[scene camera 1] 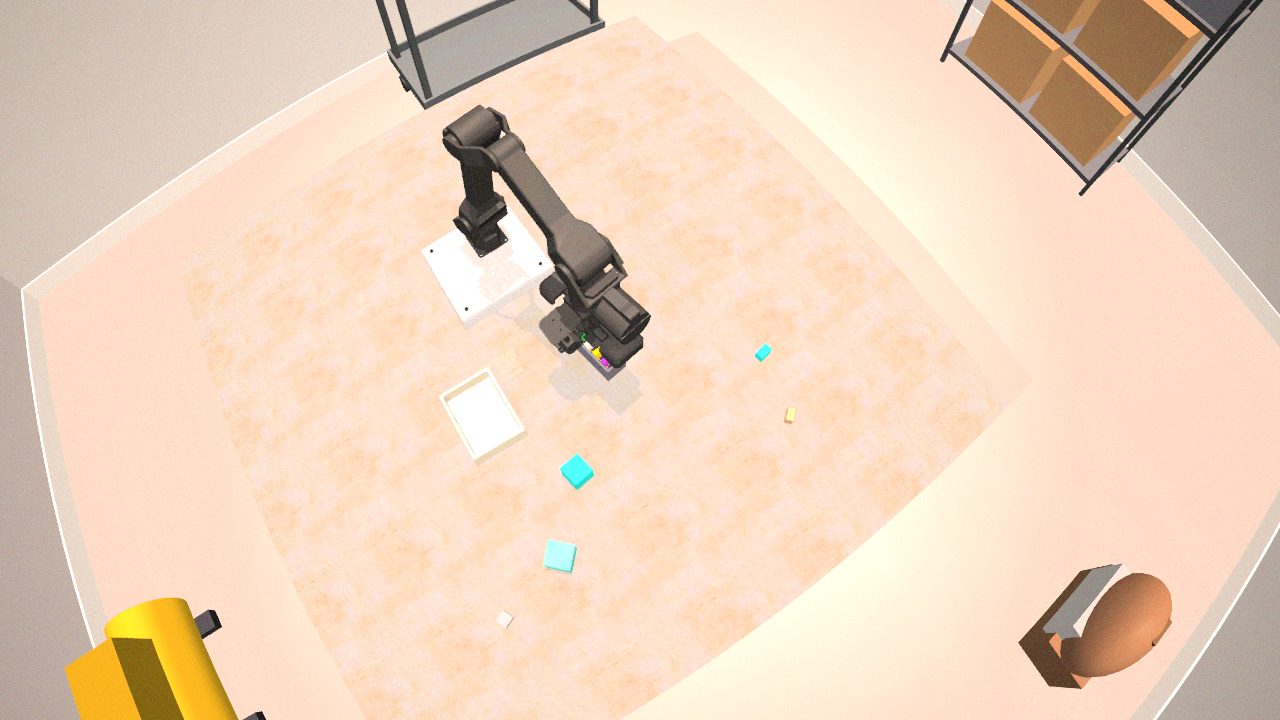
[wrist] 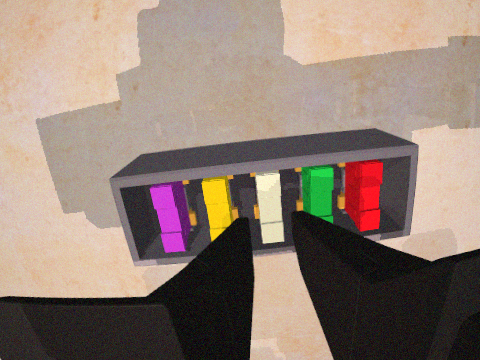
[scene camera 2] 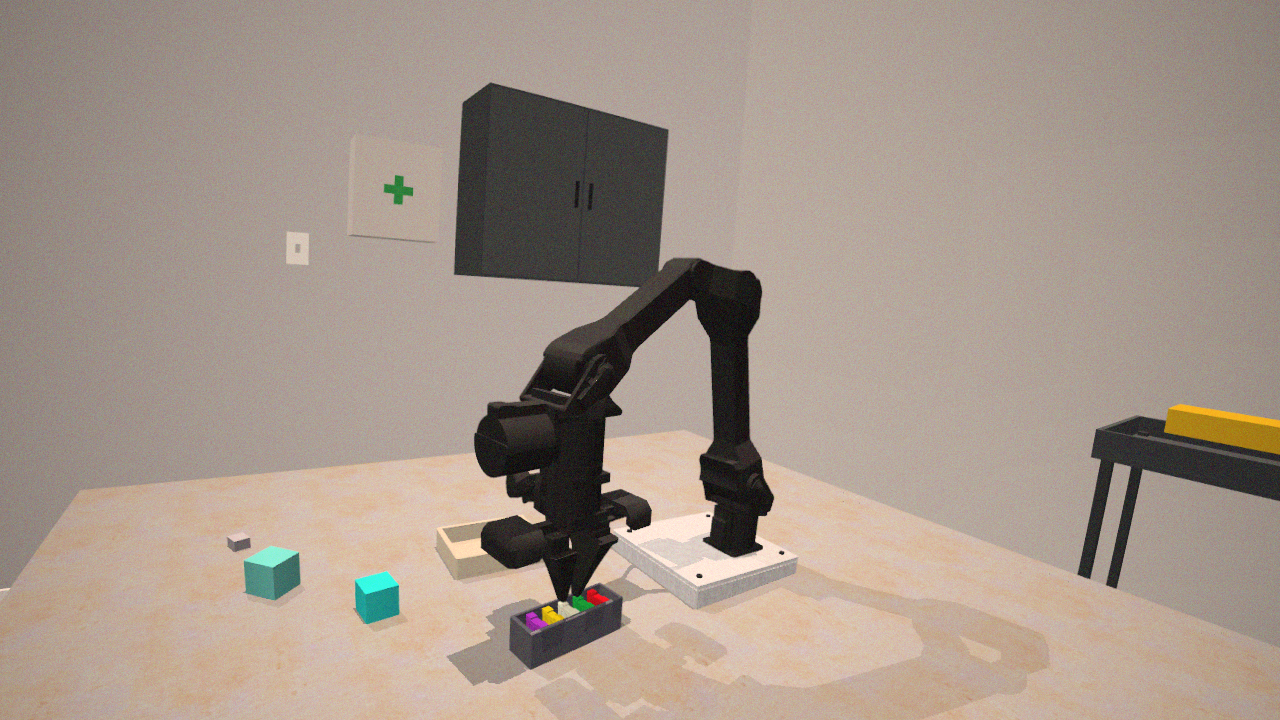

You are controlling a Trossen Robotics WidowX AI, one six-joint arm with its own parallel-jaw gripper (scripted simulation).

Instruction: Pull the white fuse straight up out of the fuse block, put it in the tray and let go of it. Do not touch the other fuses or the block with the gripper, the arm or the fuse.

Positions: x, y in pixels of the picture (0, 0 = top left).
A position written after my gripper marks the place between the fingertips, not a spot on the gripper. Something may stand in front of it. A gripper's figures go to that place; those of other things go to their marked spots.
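My gripper (wrist: 270, 226) sits 0.10 m from the lens. The white fuse (wrist: 268, 185) is 0.11 m from the lens, and I find the same distance for a green fuse (wrist: 317, 181), which is 0.11 m from the lens as well. A yellow fuse (wrist: 216, 191) is also there, 0.11 m from the lens.
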